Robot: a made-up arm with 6 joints.
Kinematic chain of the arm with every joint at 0, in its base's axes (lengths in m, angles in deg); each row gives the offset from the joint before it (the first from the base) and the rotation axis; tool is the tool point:
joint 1: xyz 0 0 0.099 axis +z
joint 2: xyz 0 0.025 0 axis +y
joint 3: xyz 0 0 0.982 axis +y
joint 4: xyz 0 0 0.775 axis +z
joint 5: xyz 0 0 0 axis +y
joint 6: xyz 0 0 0.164 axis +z
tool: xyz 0 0 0
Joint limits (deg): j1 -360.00..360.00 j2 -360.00..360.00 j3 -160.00..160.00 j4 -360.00..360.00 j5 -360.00..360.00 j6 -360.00..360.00
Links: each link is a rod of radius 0.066 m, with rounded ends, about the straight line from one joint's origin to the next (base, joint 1, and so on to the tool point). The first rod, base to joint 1, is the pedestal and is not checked.
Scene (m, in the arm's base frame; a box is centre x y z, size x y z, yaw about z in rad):
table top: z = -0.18
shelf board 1: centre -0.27 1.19 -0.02 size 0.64 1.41 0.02 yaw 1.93
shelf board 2: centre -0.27 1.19 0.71 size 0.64 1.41 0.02 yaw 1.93
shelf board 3: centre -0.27 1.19 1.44 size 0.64 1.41 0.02 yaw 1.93
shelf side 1: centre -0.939 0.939 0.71 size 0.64 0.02 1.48 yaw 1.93
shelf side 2: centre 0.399 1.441 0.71 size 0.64 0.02 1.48 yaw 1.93
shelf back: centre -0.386 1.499 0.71 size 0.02 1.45 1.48 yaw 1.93
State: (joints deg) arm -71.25 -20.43 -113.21 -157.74 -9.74 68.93
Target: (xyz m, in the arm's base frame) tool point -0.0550 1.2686 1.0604
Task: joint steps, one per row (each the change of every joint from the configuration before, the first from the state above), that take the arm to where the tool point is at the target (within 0.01 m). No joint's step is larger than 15 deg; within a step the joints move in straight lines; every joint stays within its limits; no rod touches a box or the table.
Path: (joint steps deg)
1: -0.80 10.76 -13.08 0.10 1.79 0.00
2: -0.80 10.76 -13.08 0.09 1.79 0.00
3: -9.02 4.04 11.50 0.22 -2.08 0.00
4: -9.02 4.04 11.50 0.21 -2.09 0.00
5: -9.03 4.04 11.50 0.21 -2.08 0.00
6: 4.75 -11.07 11.61 -0.36 -0.87 0.00
7: 4.75 -11.06 11.60 -0.36 -0.86 0.00
8: 4.75 -11.07 11.60 -0.36 -0.86 0.00

